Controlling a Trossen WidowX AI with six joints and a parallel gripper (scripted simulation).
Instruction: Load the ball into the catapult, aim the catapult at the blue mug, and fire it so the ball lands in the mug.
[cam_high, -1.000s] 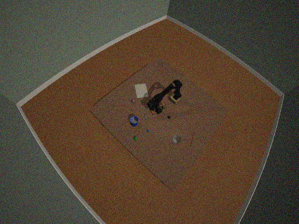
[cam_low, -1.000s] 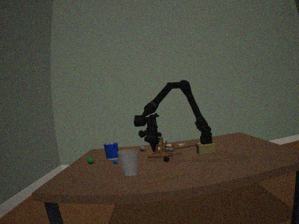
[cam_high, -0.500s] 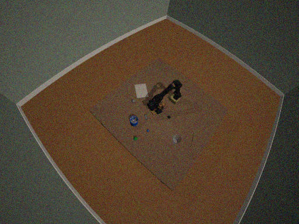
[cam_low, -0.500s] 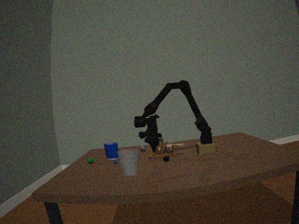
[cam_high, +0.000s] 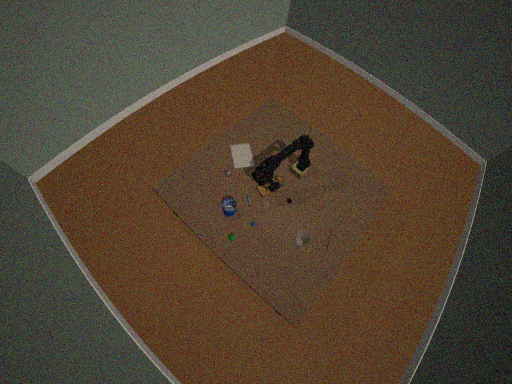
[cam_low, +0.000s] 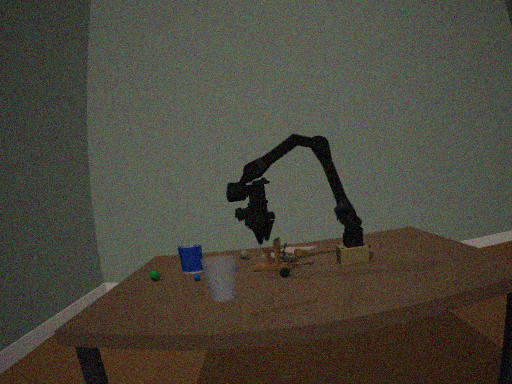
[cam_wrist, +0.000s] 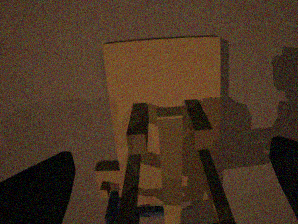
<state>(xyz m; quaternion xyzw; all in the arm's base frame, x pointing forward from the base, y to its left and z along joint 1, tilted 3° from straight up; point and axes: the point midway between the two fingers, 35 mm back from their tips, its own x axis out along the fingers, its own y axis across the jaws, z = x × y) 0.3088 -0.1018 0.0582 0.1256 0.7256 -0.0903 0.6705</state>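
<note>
The dark ball lies 50 mm behind my gripper tip, 190 mm to the left of it and 80 mm below it. Round my gripper tip: small blue ball: 240 mm ahead, 100 mm to the left, 80 mm below; grey ball: 80 mm ahead, 270 mm to the right, 80 mm below; wooden catapult: 60 mm behind, 40 mm to the left, 40 mm below.
</note>
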